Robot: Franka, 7 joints.
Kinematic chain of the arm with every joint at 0, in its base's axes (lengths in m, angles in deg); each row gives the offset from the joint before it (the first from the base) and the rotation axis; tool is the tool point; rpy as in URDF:
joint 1: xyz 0 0 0.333 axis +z
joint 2: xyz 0 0 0 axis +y
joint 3: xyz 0 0 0.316 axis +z
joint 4: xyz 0.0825 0 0 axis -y
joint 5: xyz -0.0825 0 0.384 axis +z
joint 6: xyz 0 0 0 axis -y
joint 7: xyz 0.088 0 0 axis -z
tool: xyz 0 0 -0.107 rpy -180 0 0
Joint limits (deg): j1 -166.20..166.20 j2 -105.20..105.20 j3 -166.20..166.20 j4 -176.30..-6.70 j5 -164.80..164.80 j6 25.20..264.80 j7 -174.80..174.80
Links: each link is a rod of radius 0.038 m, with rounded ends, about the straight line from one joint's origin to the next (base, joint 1, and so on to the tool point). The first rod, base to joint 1, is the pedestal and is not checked.
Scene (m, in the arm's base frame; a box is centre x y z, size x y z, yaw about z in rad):
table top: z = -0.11
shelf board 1: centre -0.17 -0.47 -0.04 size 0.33 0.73 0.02 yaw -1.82
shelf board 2: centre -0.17 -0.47 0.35 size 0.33 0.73 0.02 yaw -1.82
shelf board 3: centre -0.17 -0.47 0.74 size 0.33 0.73 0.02 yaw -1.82
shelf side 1: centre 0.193 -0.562 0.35 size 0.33 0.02 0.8 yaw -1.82
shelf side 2: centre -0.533 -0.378 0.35 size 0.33 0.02 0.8 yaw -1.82
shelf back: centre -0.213 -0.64 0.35 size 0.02 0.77 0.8 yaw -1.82
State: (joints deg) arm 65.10 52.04 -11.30 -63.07 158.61 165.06 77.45
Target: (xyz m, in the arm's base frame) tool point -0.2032 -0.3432 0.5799
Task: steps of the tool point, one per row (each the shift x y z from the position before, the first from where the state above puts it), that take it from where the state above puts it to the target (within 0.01 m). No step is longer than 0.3 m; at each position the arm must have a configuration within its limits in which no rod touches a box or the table.
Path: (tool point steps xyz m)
1: -0.0848 -0.0966 -0.2203
2: -0.0428 -0.1886 -0.0879
3: -0.0186 -0.1944 0.0468
4: -0.0452 -0.1562 0.1212
5: 0.0393 -0.1090 0.0720
6: -0.0518 -0.1306 0.0948
7: -0.1388 -0.0722 0.1015
8: -0.1563 0.0368 0.0931
9: -0.0875 0.1245 0.0753
10: -0.0507 -0.1992 0.0000

